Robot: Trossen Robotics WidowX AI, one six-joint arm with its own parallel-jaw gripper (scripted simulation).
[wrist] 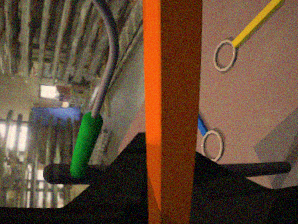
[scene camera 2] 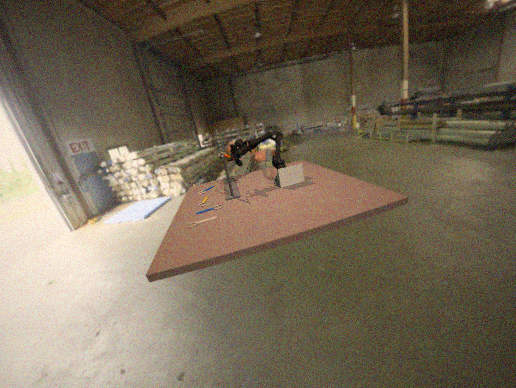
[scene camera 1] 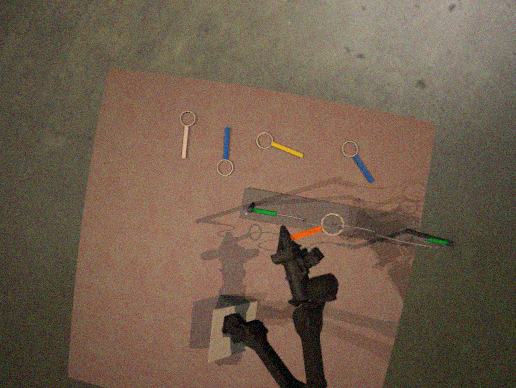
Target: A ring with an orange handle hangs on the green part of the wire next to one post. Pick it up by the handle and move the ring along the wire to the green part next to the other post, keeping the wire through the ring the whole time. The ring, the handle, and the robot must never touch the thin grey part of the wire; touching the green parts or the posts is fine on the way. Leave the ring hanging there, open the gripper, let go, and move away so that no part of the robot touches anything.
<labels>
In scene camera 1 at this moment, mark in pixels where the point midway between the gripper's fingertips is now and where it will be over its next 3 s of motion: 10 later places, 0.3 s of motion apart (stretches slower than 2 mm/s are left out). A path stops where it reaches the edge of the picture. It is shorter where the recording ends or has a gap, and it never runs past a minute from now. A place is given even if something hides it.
My gripper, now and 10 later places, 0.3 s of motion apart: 282, 225; 280, 227; 281, 228; 283, 230; 285, 231; 286, 231; 286, 231; 286, 230; 286, 229; 289, 229; 291, 229
</labels>
